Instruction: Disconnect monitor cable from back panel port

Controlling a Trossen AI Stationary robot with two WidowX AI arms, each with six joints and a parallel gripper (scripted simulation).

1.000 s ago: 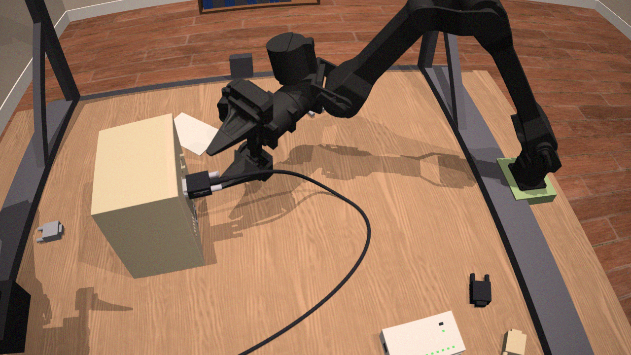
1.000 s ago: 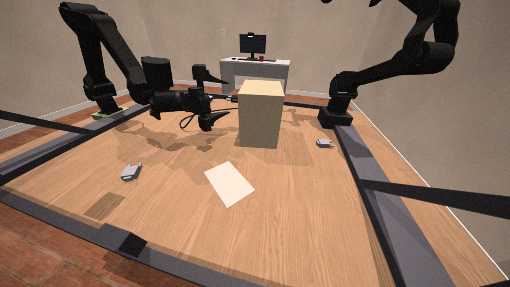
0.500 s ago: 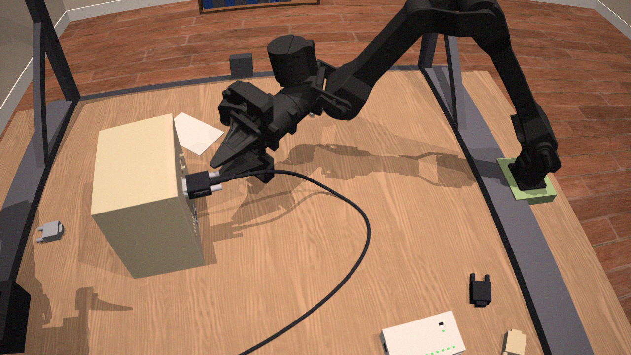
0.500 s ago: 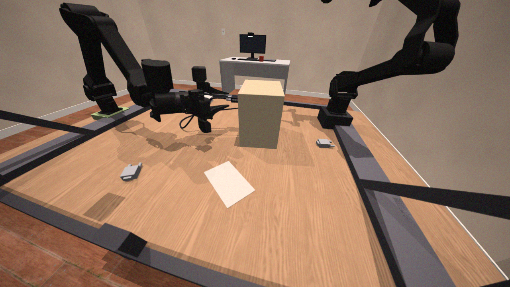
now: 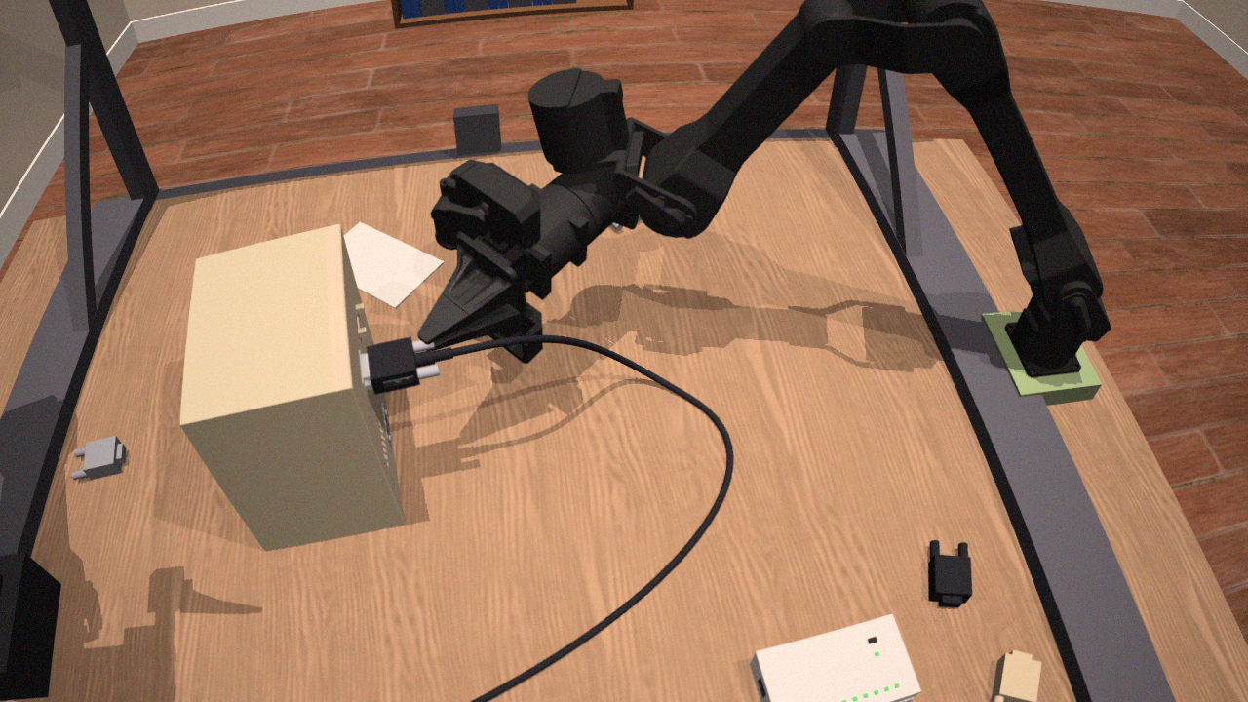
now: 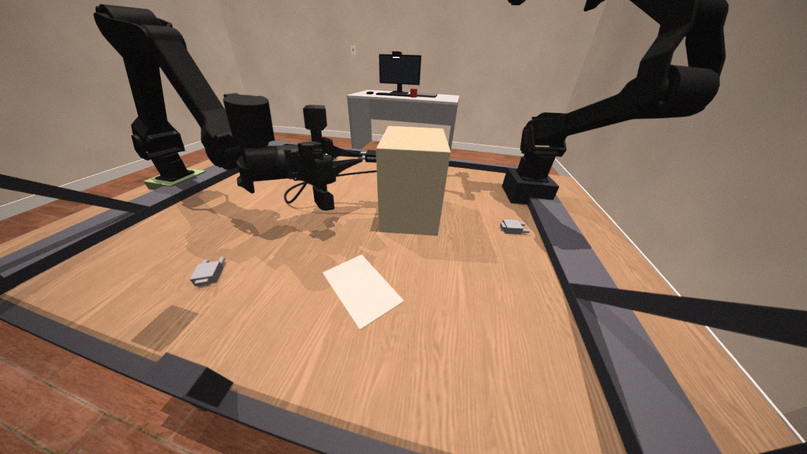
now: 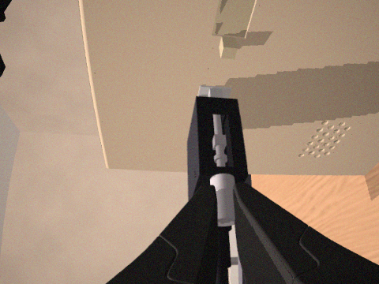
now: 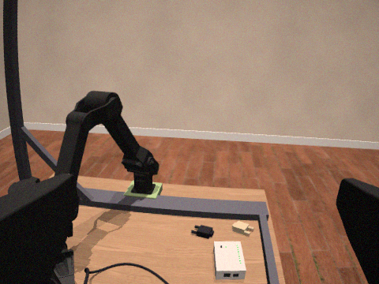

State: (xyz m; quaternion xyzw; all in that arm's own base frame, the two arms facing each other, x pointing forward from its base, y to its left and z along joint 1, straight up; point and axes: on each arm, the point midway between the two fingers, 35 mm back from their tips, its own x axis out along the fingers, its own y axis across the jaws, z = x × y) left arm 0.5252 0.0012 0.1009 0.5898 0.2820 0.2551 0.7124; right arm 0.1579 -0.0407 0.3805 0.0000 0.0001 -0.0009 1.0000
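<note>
The black monitor plug is 3 cm ahead of my left hand and 5 cm to the right of it. Also, from my left hand: white device 31 cm ahead, 17 cm to the left, 11 cm below; white sheet 22 cm behind, 6 cm to the right, 12 cm below; beige box 14 cm to the right, 4 cm below.
</note>
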